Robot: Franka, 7 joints.
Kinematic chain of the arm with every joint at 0, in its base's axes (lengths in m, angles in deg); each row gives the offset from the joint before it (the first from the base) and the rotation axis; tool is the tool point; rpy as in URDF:
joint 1: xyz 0 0 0.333 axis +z
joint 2: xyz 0 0 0 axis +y
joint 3: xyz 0 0 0.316 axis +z
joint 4: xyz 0.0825 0 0 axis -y
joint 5: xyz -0.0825 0 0.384 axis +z
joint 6: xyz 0 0 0 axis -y
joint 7: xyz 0.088 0 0 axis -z
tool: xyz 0 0 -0.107 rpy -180 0 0
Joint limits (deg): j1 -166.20..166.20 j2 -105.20..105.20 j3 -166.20..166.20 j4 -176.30..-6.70 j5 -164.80..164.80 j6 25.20..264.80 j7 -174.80..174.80
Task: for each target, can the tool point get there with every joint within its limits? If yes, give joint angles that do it. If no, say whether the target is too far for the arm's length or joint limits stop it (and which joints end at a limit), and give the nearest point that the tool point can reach.
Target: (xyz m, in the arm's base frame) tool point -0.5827 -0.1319 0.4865
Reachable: yes | joints -20.73 -7.61 -137.26 -108.14 -73.70 103.96 34.76
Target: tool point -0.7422 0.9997 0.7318
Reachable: no: too far | nearest point -0.4870 0.6560 0.5947 | short by 0.450 m
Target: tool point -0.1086 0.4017 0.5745
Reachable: yes | joints -127.68 23.22 -119.05 -138.14 -116.09 52.21 11.40
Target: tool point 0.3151 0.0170 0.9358
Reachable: yes | joints 75.35 12.90 -123.12 -41.91 -102.71 246.45 91.26
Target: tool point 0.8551 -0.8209 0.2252
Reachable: no: too far | nearest point 0.6163 -0.5917 0.2553 | short by 0.332 m
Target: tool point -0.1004 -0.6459 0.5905
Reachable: yes | joints -111.17 15.53 4.62 -95.31 -56.14 196.43 68.99
